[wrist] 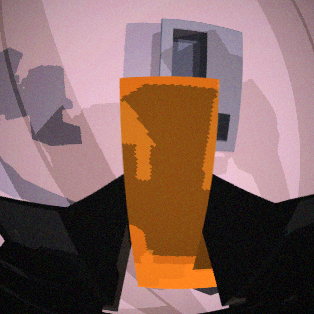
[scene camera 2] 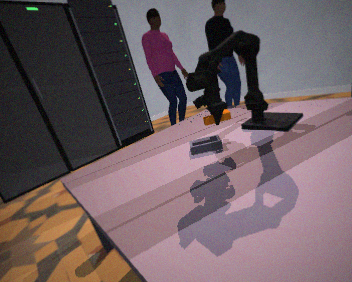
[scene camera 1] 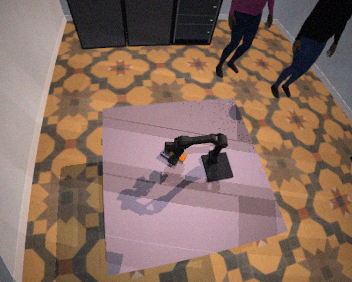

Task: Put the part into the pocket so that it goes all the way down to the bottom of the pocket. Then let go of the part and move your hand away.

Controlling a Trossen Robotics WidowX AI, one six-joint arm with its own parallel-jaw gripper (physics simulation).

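Pixels of known places: gripper, between the fingertips: (wrist: 165,173) (scene camera 2: 216,124) (scene camera 1: 176,157); arm's base, origin of its link: (scene camera 2: 257,120) (scene camera 1: 211,160).
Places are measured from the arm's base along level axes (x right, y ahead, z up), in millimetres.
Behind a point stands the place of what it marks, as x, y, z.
The orange part (scene camera 1: 182,158) {49, 256, 130} (scene camera 2: 226,115) {42, 273, 119} (wrist: 170,165) {102, 301, 128} is a long block held between the two black fingers of my gripper (scene camera 1: 173,160) {85, 287, 88} (scene camera 2: 217,120) {85, 287, 88} (wrist: 165,173) {85, 287, 88}. The gripper is shut on it and holds it above the table. The grey block with the pocket (scene camera 1: 165,154) {180, 328, -22} (scene camera 2: 206,146) {132, 328, 1} (wrist: 225,75) {182, 279, 12} lies on the table, lower than the part and apart from it in scene camera 2. In the wrist view the part covers the block's lower left area. The dark pocket opening (wrist: 190,52) {187, 322, -19} shows past the part's far end, and a small dark recess shows right of it. The pocket's floor is partly hidden.
The arm's black base plate (scene camera 1: 218,168) {-79, -26, -5} (scene camera 2: 272,121) {-70, 12, -5} stands on the pink table (scene camera 1: 150,240) {-377, 640, -24} (scene camera 2: 165,250) {-8, 801, -24}. The arm's shadow falls across the table top. Dark cabinets (scene camera 1: 147,22) (scene camera 2: 40,100) and two standing people are beyond the table.
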